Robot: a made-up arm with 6 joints.
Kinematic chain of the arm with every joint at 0, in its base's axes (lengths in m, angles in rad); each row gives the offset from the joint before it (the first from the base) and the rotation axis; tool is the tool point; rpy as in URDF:
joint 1: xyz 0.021 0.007 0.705 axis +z
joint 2: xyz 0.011 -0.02 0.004 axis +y
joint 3: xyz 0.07 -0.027 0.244 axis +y
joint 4: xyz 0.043 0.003 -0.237 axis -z
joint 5: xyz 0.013 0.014 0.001 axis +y
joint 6: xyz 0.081 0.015 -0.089 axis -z
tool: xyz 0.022 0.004 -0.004 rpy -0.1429 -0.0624 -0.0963
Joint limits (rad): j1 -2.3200..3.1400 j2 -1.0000..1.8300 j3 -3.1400..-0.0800 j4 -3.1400..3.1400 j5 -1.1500..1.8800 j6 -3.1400..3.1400
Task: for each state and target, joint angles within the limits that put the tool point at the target. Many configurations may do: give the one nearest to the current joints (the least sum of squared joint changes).
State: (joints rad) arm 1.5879 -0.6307 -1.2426 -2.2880 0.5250 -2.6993
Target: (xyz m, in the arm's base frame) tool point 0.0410 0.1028 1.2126
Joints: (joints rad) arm 1.7995 -0.7831 -1.7405 -2.1829 0.4378 -2.7451
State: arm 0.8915 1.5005 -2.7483 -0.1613 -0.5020 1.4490
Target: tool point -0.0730 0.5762 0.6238
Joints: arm 1.7214 1.6245 -2.6549 -0.3391 -0.4570 1.4357
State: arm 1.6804 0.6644 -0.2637 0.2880 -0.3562 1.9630
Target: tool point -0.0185 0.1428 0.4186
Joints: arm 2.0865 1.1776 -0.3416 -0.0390 -0.2501 1.9582
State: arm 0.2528 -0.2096 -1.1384 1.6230 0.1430 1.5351
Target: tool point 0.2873 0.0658 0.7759
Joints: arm 0.6499 -0.5265 -0.4145 1.8346 0.2517 1.6244
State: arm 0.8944 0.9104 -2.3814 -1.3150 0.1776 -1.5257
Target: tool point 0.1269 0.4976 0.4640
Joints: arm 1.2662 1.3092 -2.0585 -1.3803 0.0966 -1.5139
